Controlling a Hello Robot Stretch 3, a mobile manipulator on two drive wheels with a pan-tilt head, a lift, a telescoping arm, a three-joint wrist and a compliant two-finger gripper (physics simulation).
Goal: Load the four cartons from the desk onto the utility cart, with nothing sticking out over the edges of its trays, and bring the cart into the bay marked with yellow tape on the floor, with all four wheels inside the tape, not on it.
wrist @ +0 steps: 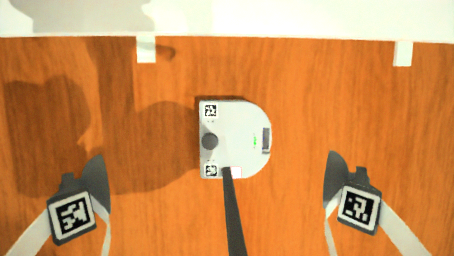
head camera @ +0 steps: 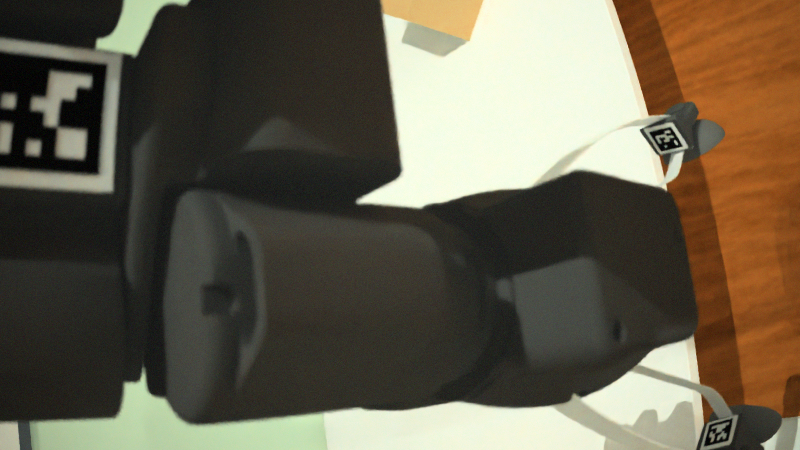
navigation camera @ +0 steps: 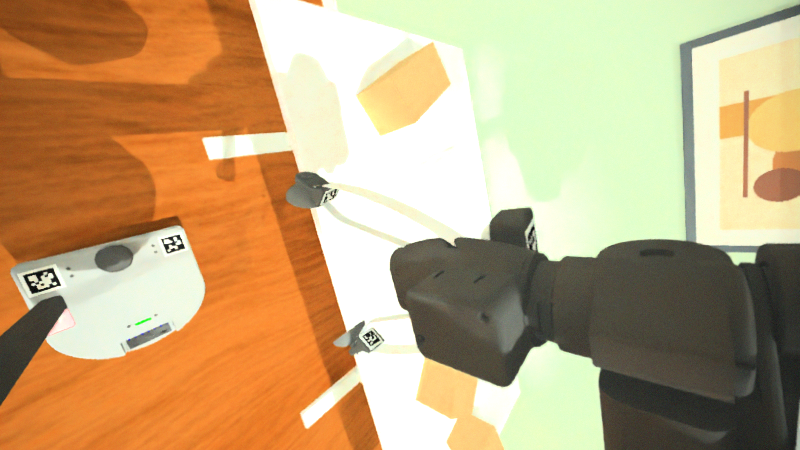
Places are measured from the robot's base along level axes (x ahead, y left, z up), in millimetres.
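Pixels of known places: gripper, fingertip midpoint: [wrist: 217, 173] [head camera: 734, 279] [navigation camera: 320, 266]; robot's base, link origin: [wrist: 211, 134] [navigation camera: 115, 256].
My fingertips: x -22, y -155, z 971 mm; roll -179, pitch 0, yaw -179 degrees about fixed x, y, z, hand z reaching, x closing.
Ahead of a thing's pixels: the offset from my fingertips to its middle. "*": to the spot under its first point. Level surfaces: height alone.
The white desk @[251 mm down] [head camera: 503, 111] [navigation camera: 425, 167] [wrist: 300, 17] runs along the wall. One tan carton @[192 mm down, 270 mm ahead, 458 mm right] [navigation camera: 405, 92] sits alone toward its far end in the navigation view. Two more cartons, one @[192 mm down, 522 mm back, 378 mm right] [navigation camera: 447, 387] and another @[* 175 mm down, 763 mm back, 420 mm right] [navigation camera: 475, 435], are close together at the bottom of that view, the latter cut off. Part of a carton @[* 186 mm down, 445 mm back, 373 mm right] [head camera: 441, 13] shows at the top of the head view; I cannot tell which. My gripper [head camera: 721, 279] [navigation camera: 330, 264] [wrist: 217, 173] is open and empty, fingertips at the desk's front edge in the head and navigation views. The cart and yellow tape do not show.
My base [navigation camera: 134, 296] [wrist: 240, 135] stands on the wooden floor in front of the desk. Two white desk feet, one [navigation camera: 246, 145] [wrist: 146, 49] and the other [navigation camera: 330, 397] [wrist: 403, 54], stick out from under the front edge. A framed picture [navigation camera: 689, 145] hangs on the green wall.
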